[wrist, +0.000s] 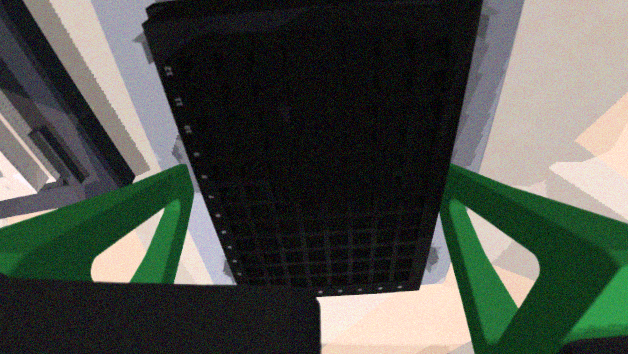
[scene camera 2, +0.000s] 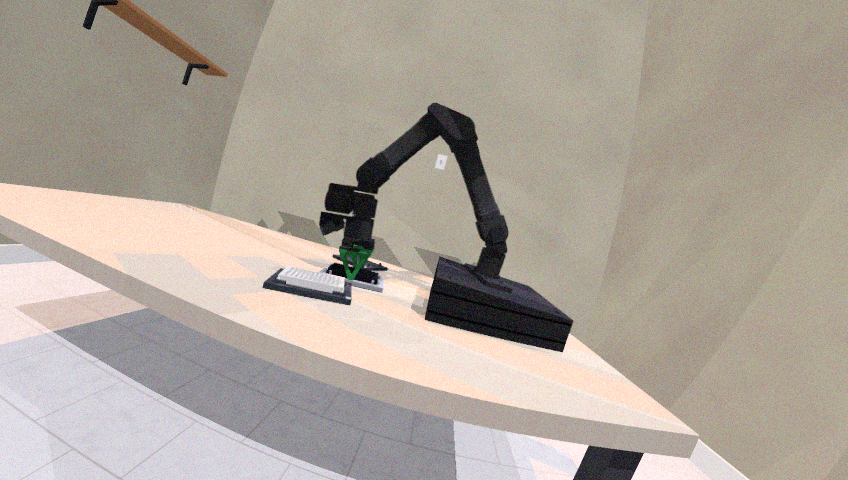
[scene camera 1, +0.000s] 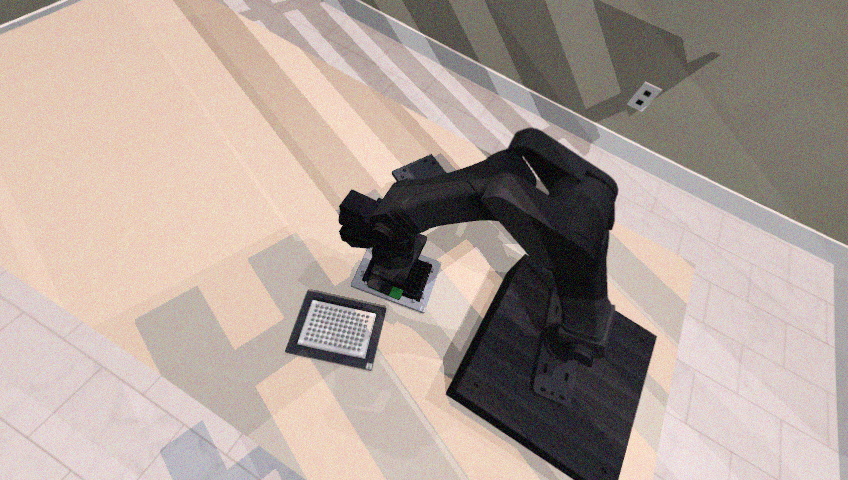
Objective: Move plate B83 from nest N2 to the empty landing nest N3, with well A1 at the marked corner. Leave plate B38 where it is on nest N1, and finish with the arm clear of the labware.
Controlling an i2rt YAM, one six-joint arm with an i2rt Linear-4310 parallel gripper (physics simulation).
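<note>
My gripper (scene camera 1: 399, 279) (scene camera 2: 352, 274) (wrist: 314, 177) is open, its green fingers on either side of a black well plate (scene camera 1: 423, 280) (wrist: 320, 125). Column numbers run along the plate's left edge in the wrist view. It sits on a light grey nest (scene camera 1: 418, 307) (scene camera 2: 378, 287) (wrist: 500, 75). A white well plate (scene camera 1: 337, 328) (scene camera 2: 312, 279) (wrist: 9, 155) sits on a dark nest (scene camera 1: 333, 357) (scene camera 2: 309, 292) (wrist: 90, 187) beside it. Another dark nest (scene camera 1: 416, 168) shows partly behind the arm, its visible part bare. I cannot read plate names or nest numbers.
The arm's black base block (scene camera 1: 499, 380) (scene camera 2: 499, 321) stands on the table (scene camera 1: 148, 148) (scene camera 2: 416, 368), to the right of the nests. The arm arches over from it and hides part of the far nest in scene camera 1. A wooden shelf (scene camera 2: 160, 35) hangs on the wall.
</note>
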